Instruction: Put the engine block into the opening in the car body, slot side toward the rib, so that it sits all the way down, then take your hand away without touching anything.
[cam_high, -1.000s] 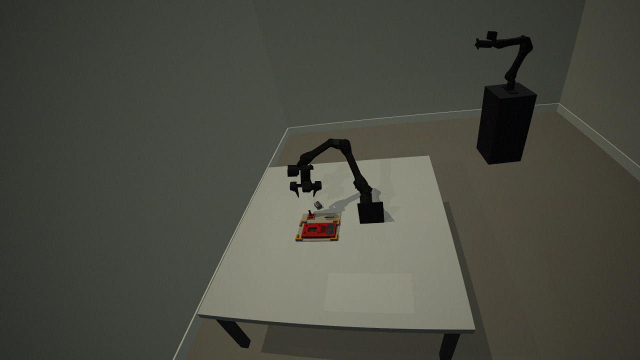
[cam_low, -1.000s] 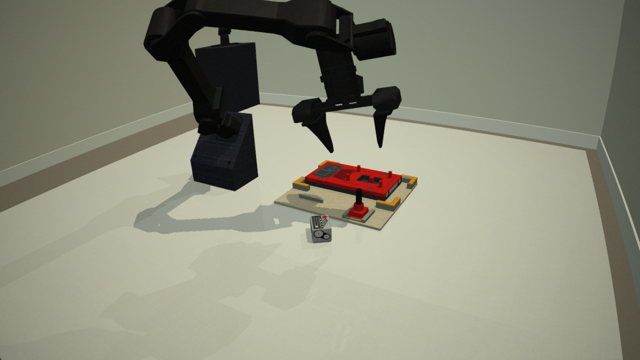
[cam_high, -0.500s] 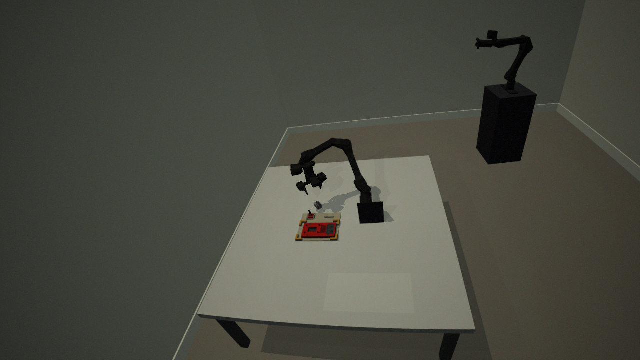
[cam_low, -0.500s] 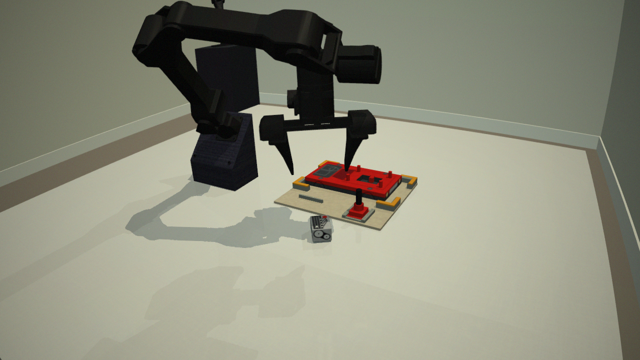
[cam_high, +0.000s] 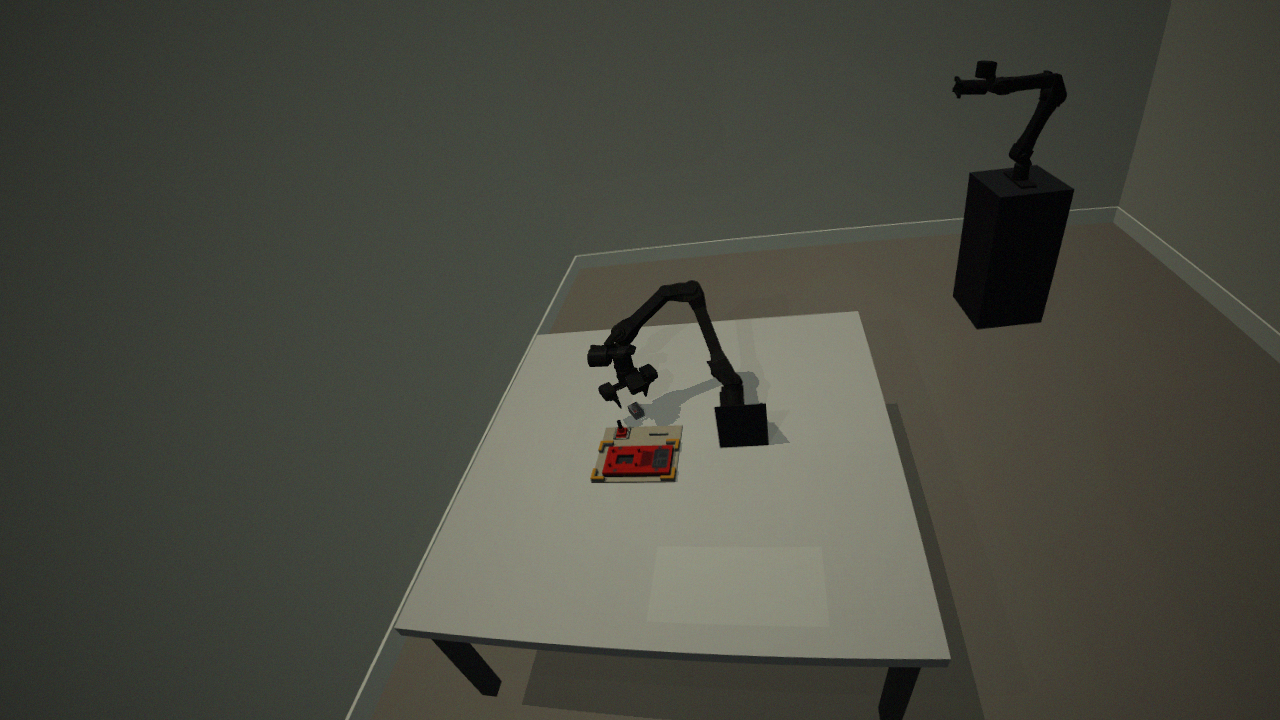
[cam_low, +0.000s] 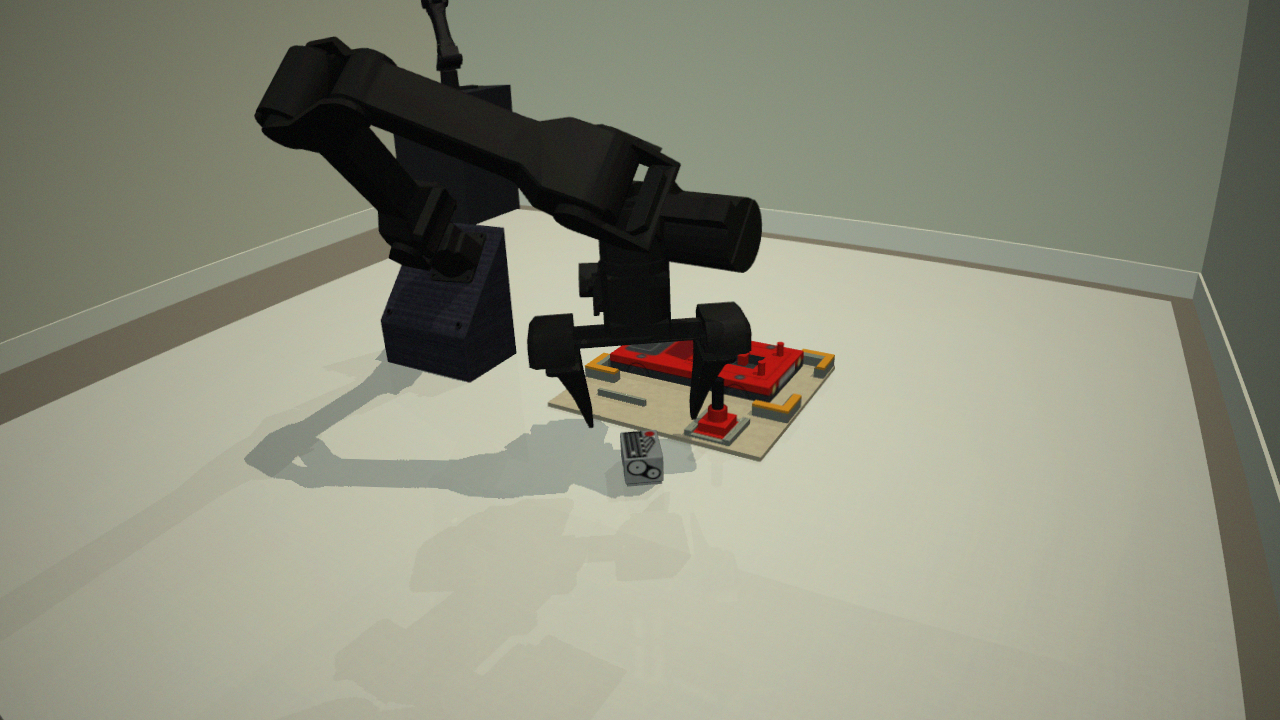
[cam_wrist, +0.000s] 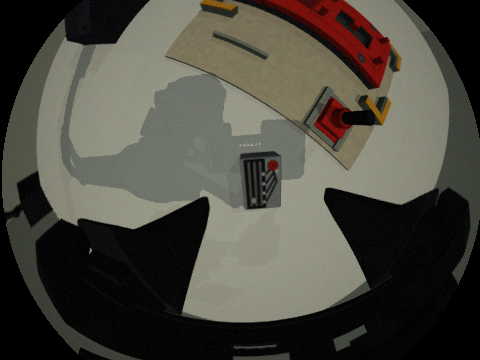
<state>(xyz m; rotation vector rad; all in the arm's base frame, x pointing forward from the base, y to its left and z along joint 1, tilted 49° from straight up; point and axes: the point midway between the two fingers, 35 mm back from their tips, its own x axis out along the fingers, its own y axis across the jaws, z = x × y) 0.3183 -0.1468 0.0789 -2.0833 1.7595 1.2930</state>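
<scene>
The engine block lies 4 cm below my gripper tip and 1 cm behind it. Round my gripper tip: black peg: 10 cm to the left, 4 cm ahead, 2 cm below.
</scene>
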